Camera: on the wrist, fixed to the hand. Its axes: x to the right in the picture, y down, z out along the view.
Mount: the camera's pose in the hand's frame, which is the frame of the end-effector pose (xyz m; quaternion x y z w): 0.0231 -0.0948 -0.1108 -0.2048 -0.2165 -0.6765 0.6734
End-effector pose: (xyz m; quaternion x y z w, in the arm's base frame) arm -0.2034 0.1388 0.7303 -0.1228 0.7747 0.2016 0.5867
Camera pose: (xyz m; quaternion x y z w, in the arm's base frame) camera -0.2647 0.0051 0.7177 -0.6833 0.2703 -0.0759 0.6740
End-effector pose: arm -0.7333 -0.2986 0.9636 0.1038 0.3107 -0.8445 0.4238
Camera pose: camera -0.8313 -0.2033 0.9078 0.4099 -0.3606 0.8142 0.1974
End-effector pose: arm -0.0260 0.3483 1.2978 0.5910 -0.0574 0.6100 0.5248
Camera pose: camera -0.0263 0.4800 1.2310 0.4614 0.1226 -0.0840 0.8747
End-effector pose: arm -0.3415 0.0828 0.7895 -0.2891 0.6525 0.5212 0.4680
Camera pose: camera -0.3029 -0.0474 0.7317 -0.6191 0.0358 0.2306 0.7498
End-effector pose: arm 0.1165 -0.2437 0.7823 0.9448 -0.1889 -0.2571 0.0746
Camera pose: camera 0.2221 -0.1610 0.8441 0.6931 0.5485 -0.4669 0.0289
